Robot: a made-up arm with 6 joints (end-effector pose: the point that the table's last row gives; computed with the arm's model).
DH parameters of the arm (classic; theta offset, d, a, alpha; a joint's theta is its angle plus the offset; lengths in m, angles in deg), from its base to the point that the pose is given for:
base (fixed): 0 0.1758 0 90
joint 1: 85.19 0 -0.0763 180
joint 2: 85.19 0.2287 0.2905 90
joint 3: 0 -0.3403 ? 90
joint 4: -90 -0.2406 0.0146 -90
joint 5: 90 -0.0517 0.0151 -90
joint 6: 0.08 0 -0.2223 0
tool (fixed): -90.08 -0.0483 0 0
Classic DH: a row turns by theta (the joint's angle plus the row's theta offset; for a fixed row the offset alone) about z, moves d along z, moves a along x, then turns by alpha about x.
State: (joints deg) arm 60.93 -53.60 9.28 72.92 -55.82 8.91
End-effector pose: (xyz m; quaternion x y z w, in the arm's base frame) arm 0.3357 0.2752 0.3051 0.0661 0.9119 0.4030 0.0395
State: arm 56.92 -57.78 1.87 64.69 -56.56 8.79
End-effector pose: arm 0.3110 0.3086 0.3033 -0.0766 -0.8843 -0.4592 0.0367
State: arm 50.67 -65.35 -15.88 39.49 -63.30 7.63
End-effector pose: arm 0.2239 0.3902 0.3250 -0.0884 -0.7628 -0.5840 0.2631
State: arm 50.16 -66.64 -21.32 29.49 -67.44 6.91
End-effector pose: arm 0.1844 0.4135 0.3437 -0.0945 -0.7036 -0.6137 0.3455
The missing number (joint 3, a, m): -0.1097
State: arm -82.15 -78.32 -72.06 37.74 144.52 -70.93
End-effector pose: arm 0.3838 0.6221 -0.3676 0.8939 -0.0945 -0.2056 0.3870
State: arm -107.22 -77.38 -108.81 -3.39 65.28 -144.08
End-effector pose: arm 0.4677 0.3789 -0.3206 -0.3173 -0.0487 0.7754 0.5437
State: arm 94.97 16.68 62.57 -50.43 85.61 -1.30
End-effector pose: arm 0.4871 0.0713 -0.0099 0.2201 0.0042 0.2941 0.9301
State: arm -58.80 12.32 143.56 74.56 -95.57 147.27
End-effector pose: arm -0.3497 0.1562 -0.0575 -0.0986 -0.4233 0.8975 0.0746
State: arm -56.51 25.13 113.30 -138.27 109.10 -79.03
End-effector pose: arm -0.2091 0.1810 0.1288 -0.8671 0.4499 -0.1318 0.1686
